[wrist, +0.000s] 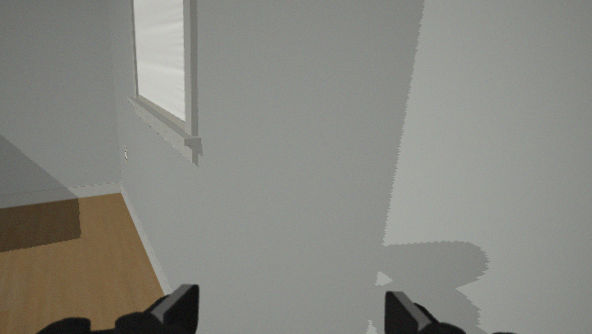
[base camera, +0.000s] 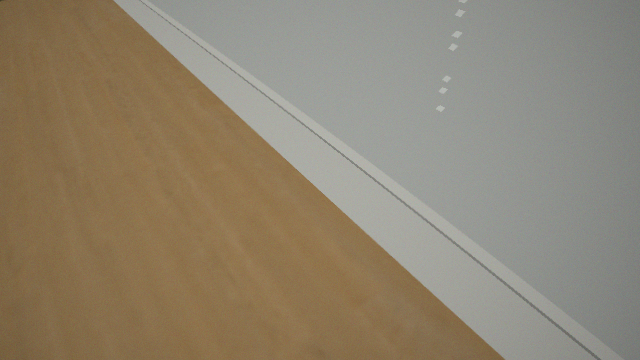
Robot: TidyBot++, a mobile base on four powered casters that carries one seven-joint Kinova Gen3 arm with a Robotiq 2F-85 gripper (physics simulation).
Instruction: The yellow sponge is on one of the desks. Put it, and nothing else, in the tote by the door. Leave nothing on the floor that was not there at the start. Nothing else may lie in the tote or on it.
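Frame: origin at the arm's base, x right, y ahead, z up, level; millimetres.
Where they show: gripper, between the fingertips: [wrist: 291, 309].
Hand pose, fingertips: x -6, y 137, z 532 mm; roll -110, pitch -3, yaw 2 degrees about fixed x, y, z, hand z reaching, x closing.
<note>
After its pixels a point has its place.
My gripper [wrist: 291, 309] @(x -6, y 137, z 532 mm) is open, with its two dark fingertips wide apart at the bottom of the wrist view and a grey wall behind the gap between them. Nothing is held between the fingers. The yellow sponge, the desks, the tote and the door do not show in either view.
A grey wall [base camera: 500, 150] @(x 127, y 310, z -212 mm) [wrist: 290, 200] @(x -26, y 509, z 428 mm) with a pale baseboard [base camera: 320, 165] @(x -3, y 457, z -352 mm) [wrist: 145, 242] @(x -837, y 1538, z -335 mm) runs close alongside the wooden floor [base camera: 150, 225] @(x -213, y 395, z -396 mm) [wrist: 100, 270] @(x -972, y 1344, z -396 mm). A window [wrist: 161, 60] @(x -527, y 1150, z 621 mm) with a projecting sill [wrist: 162, 125] @(x -467, y 1008, z 427 mm) is at the upper left of the wrist view, near a room corner.
</note>
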